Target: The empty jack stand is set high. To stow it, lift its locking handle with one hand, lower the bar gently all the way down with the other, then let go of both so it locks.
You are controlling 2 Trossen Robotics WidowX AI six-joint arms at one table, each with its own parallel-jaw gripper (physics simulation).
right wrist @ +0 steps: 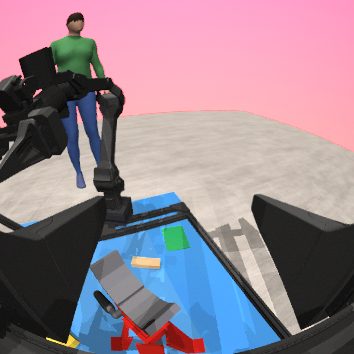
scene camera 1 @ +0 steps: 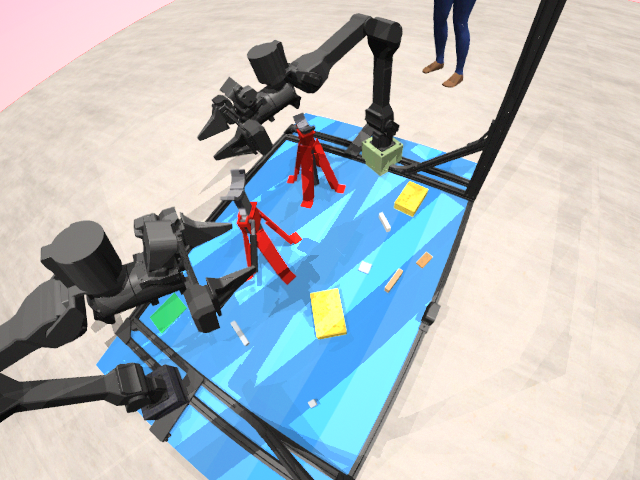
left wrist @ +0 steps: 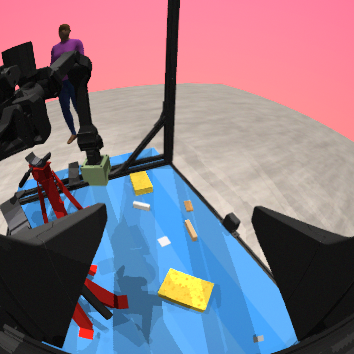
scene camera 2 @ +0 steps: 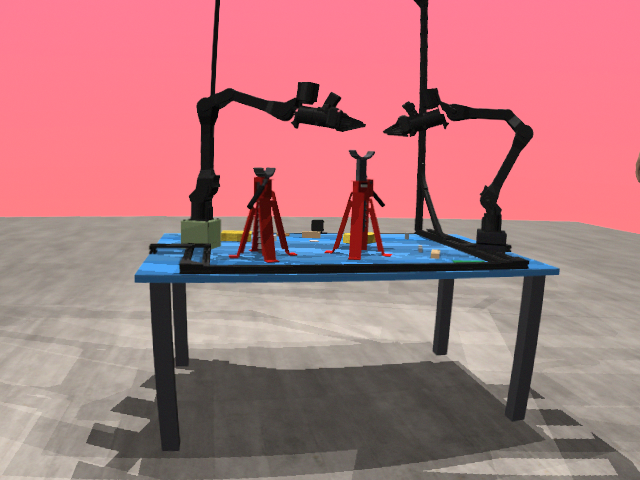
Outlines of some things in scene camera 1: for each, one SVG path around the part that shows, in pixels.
My left gripper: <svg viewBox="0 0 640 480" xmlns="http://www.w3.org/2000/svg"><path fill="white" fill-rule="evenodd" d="M134 219L135 237L142 239L143 252L132 255L133 262L127 263L127 272L141 304L150 302L152 306L160 304L158 298L180 291L181 295L184 295L198 332L210 333L219 329L220 325L216 313L219 317L222 316L221 309L256 272L256 267L254 265L220 278L205 277L207 284L200 285L185 246L189 244L192 250L233 229L232 223L194 221L186 217L183 212L179 212L181 217L179 219L175 207L164 209L159 215L150 213Z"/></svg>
My right gripper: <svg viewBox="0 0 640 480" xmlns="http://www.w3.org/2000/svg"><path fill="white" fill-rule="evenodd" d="M228 77L219 89L225 93L225 96L218 94L211 99L213 102L212 115L197 138L199 141L205 140L230 129L229 125L237 124L234 137L218 150L213 158L218 161L240 155L257 155L258 152L264 156L271 151L273 143L262 124L267 120L271 123L275 121L274 115L277 114L277 109L271 98L263 90L257 92L249 85L242 87L231 77Z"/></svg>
A green block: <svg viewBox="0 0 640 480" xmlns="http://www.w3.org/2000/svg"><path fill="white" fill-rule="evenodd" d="M175 293L150 316L150 319L161 334L187 309Z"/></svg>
A red jack stand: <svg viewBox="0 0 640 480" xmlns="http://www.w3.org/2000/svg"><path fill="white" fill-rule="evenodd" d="M302 112L293 116L296 127L285 130L286 134L297 130L298 138L300 139L297 146L294 175L289 175L287 183L293 184L297 181L301 166L303 191L301 207L311 209L314 202L314 186L319 184L317 167L322 169L331 189L334 189L336 193L343 194L346 185L338 183L318 138L316 141L314 139L315 125L310 126Z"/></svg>
